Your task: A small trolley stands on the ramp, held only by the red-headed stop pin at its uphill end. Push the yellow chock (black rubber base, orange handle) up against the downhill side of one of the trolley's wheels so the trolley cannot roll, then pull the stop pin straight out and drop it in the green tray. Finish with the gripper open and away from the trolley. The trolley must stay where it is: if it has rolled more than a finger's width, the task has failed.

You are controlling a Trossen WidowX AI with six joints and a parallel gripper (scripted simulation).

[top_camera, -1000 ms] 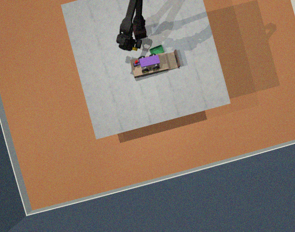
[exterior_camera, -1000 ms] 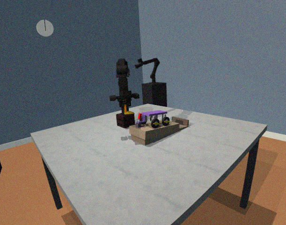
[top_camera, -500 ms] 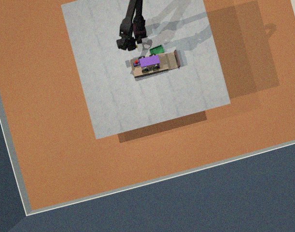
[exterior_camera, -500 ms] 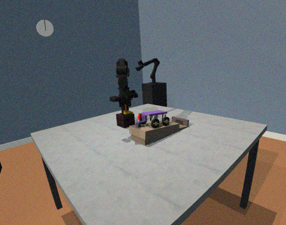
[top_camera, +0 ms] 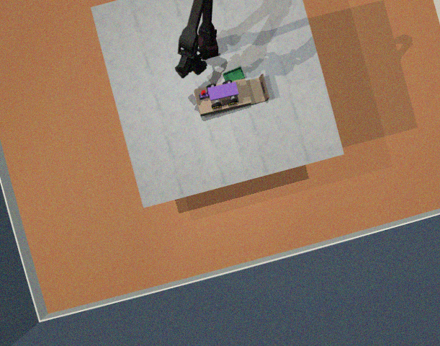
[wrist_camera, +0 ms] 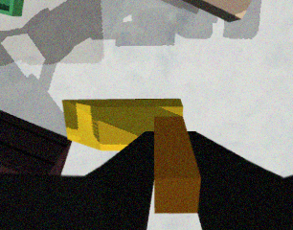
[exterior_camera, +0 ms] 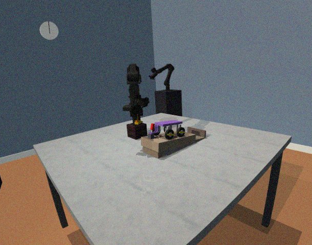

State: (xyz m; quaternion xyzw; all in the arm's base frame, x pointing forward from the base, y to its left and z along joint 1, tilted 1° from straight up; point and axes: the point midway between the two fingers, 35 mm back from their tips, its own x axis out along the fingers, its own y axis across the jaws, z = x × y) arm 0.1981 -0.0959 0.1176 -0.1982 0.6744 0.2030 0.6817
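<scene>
The yellow chock lies 2 cm to the left of my gripper tip, 1 cm below it and 1 cm behind it. The rest, counted from my gripper tip: purple trolley 14 cm to the left, 13 cm ahead, 6 cm below; raised brown end wall 40 cm to the left, 15 cm below, 9 cm ahead; red-headed stop pin 12 cm ahead, 4 cm below, 3 cm to the left.
</scene>
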